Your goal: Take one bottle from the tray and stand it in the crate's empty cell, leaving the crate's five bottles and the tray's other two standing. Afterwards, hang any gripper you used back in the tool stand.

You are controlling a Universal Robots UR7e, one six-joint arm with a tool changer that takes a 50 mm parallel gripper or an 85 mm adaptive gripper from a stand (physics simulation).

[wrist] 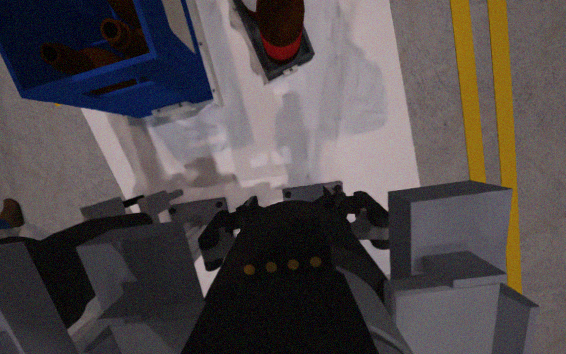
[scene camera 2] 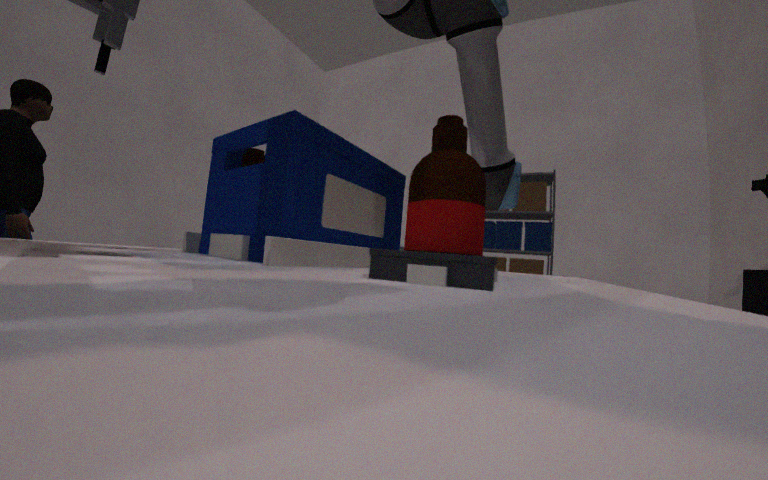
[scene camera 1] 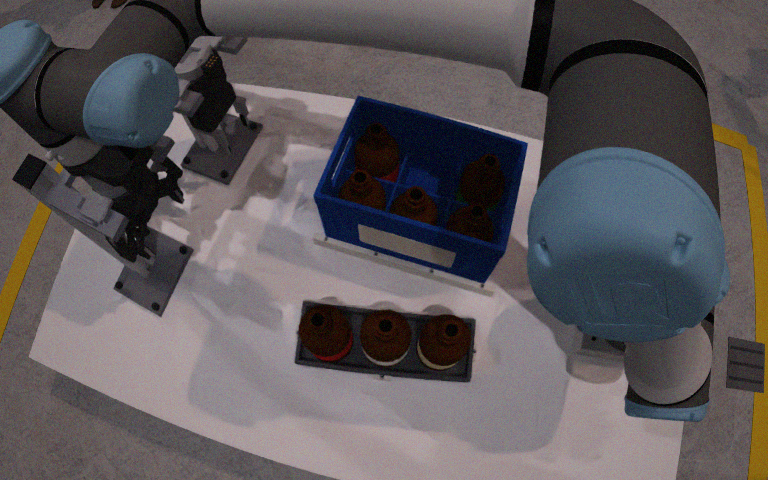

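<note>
The blue crate [scene camera 1: 339,221] [scene camera 2: 294,169] [wrist: 185,65] holds five brown bottles; its empty cell [scene camera 1: 421,178] is in the middle of the back row. The dark tray [scene camera 1: 356,318] [scene camera 2: 390,266] holds three upright brown bottles: a red-banded one [scene camera 1: 325,332] [scene camera 2: 446,226] [wrist: 281,30] at the left, a white-banded one [scene camera 1: 385,337] in the middle and a cream-banded one [scene camera 1: 444,341] at the right. My black gripper [scene camera 1: 152,217] is at the front bracket of the tool stand, at the arm's wrist, with its fingers spread and empty. Whether it is locked on is hidden.
A second gripper [scene camera 1: 209,104] hangs at the rear bracket of the tool stand. The front bracket's base plate [scene camera 1: 161,277] and the rear one's [scene camera 1: 240,150] stand left of the crate. Part of the arm [scene camera 1: 623,243] hangs right of the crate.
</note>
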